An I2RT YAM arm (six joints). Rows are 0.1 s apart.
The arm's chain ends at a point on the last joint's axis. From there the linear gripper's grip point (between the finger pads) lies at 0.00 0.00 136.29 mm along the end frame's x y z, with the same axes.
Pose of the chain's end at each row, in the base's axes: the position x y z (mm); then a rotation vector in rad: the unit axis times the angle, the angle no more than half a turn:
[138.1, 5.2, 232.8, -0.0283, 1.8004, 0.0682]
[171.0, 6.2, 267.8, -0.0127, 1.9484, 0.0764]
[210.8, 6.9, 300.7, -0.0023, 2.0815, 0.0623]
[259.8, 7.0, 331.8, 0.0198, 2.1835, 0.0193]
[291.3, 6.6, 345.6, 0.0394, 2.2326, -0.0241]
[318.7, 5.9, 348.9, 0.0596, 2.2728, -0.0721]
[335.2, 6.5, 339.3, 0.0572, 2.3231, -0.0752]
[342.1, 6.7, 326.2, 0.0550, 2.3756, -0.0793]
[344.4, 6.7, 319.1, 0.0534, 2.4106, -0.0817]
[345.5, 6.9, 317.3, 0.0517, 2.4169, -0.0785]
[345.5, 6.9, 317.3, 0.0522, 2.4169, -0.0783]
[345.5, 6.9, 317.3, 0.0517, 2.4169, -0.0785]
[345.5, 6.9, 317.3, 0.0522, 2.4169, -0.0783]
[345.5, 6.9, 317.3, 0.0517, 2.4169, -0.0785]
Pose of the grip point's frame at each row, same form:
[270.6, 13.6, 201.8, -0.0283, 1.8004, 0.0682]
[297.5, 14.3, 217.6, -0.0127, 1.9484, 0.0764]
[329.6, 13.1, 234.2, -0.0023, 2.0815, 0.0623]
[371.3, 7.9, 253.4, 0.0198, 2.1835, 0.0193]
[398.7, 2.3, 261.8, 0.0394, 2.2326, -0.0241]
[422.3, -3.9, 260.9, 0.0596, 2.2728, -0.0721]
[434.3, -3.4, 246.2, 0.0572, 2.3231, -0.0752]
[436.1, -3.3, 228.1, 0.0550, 2.3756, -0.0793]
[434.9, -3.4, 217.7, 0.0534, 2.4106, -0.0817]
[435.4, -2.8, 215.3, 0.0517, 2.4169, -0.0785]
[435.4, -2.8, 215.3, 0.0522, 2.4169, -0.0783]
[435.4, -2.8, 215.3, 0.0517, 2.4169, -0.0785]
[435.4, -2.8, 215.3, 0.0522, 2.4169, -0.0783]
[435.4, -2.8, 215.3, 0.0517, 2.4169, -0.0785]

